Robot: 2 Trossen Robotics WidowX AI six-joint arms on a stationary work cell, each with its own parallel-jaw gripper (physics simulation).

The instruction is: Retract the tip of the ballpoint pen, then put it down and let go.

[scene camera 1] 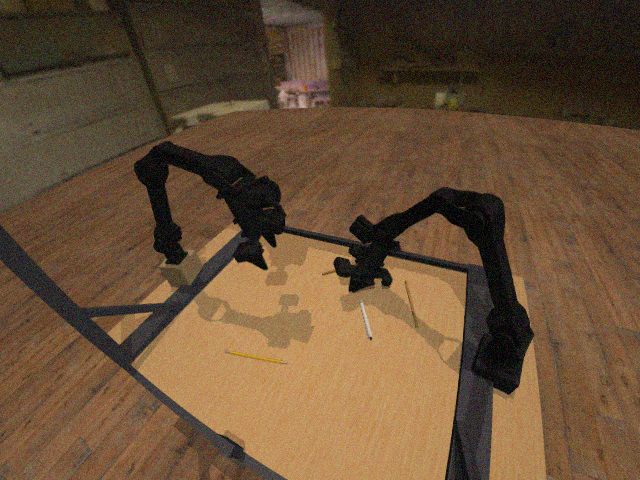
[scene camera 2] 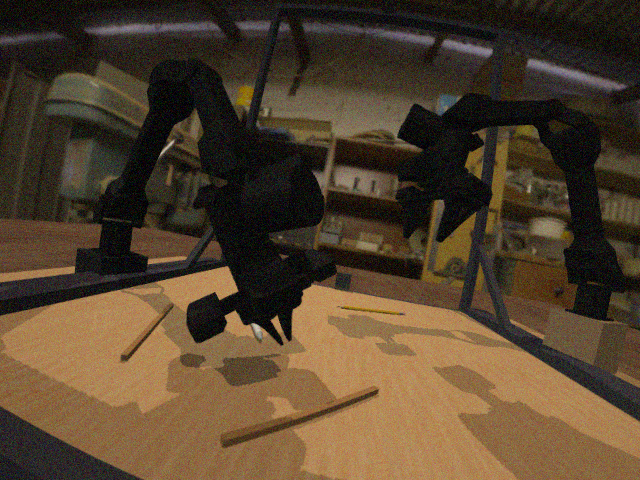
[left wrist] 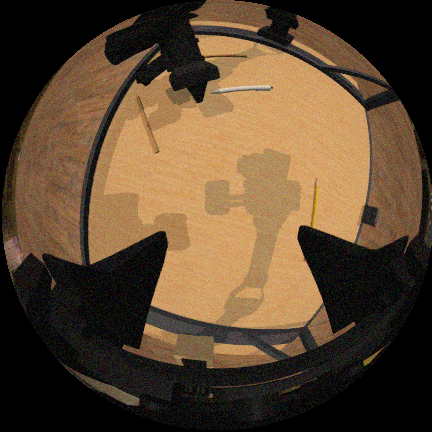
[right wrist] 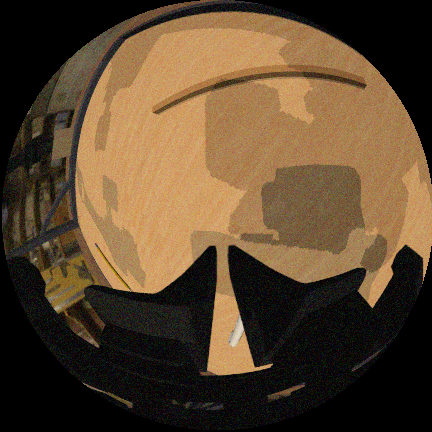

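Seen in the pictures: left gripper, fingertip midpoint: (scene camera 1: 270, 257) (scene camera 2: 420, 239) (left wrist: 234, 235); right gripper, fingertip midpoint: (scene camera 1: 350, 291) (scene camera 2: 285, 341) (left wrist: 199, 100) (right wrist: 221, 251); left arm's base at its link origin: (scene camera 1: 176, 258) (scene camera 2: 588, 315) (left wrist: 194, 363); right arm's base at its link origin: (scene camera 1: 501, 357) (scene camera 2: 113, 252) (left wrist: 277, 31).
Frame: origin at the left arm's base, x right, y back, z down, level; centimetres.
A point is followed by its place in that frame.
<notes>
The ballpoint pen (scene camera 1: 366, 321) @(x 11.9, y -67.1, z 9.3 cm) (scene camera 2: 256, 332) @(x 5.5, y -65.8, z 9.7 cm) (left wrist: 245, 89) @(x 10.9, y -66.2, z 9.8 cm) (right wrist: 236, 334) @(x 11.9, y -67.2, z 9.3 cm) is white with a grey pointed end and a dark back end. It lies flat on the table, its pointed end toward my right gripper. Whether the tip is out is too small to tell. My right gripper (scene camera 1: 356, 288) @(x 1.5, y -61.7, z 8.7 cm) (scene camera 2: 285, 342) @(x 1.5, y -61.7, z 8.7 cm) (left wrist: 199, 100) @(x 1.5, y -61.7, z 8.7 cm) (right wrist: 221, 251) @(x 1.5, y -61.7, z 8.7 cm) is shut on nothing, with a narrow gap between its fingertips, low above the table just past the pen's pointed end. In the right wrist view, one finger hides part of the pen. My left gripper (scene camera 1: 269, 257) @(x 6.6, y -41.1, z -8.9 cm) (scene camera 2: 423, 238) @(x 6.6, y -41.1, z -8.9 cm) (left wrist: 234, 235) @(x 6.6, y -41.1, z -8.9 cm) is open and empty, high above the table.
A yellow pencil (scene camera 1: 255, 357) @(x 26.3, y -38.4, z 9.8 cm) (scene camera 2: 370, 310) @(x 25.8, y -38.8, z 10.0 cm) (left wrist: 314, 200) @(x 25.9, y -42.7, z 9.8 cm) lies on the table away from the pen. One wooden stick (scene camera 1: 410, 304) @(x 4.6, y -80.1, z 9.9 cm) (scene camera 2: 147, 332) @(x 0.8, y -79.8, z 9.7 cm) lies beside the pen. Another wooden stick (scene camera 2: 299, 417) @(x -11.4, y -60.9, z 9.7 cm) (left wrist: 148, 125) @(x -9.0, y -57.5, z 9.8 cm) (right wrist: 260, 73) @(x -10.3, y -60.0, z 9.7 cm) lies beyond my right gripper. A dark metal frame (scene camera 1: 325, 238) @(x -24.8, y -49.8, z 8.7 cm) borders the table.
</notes>
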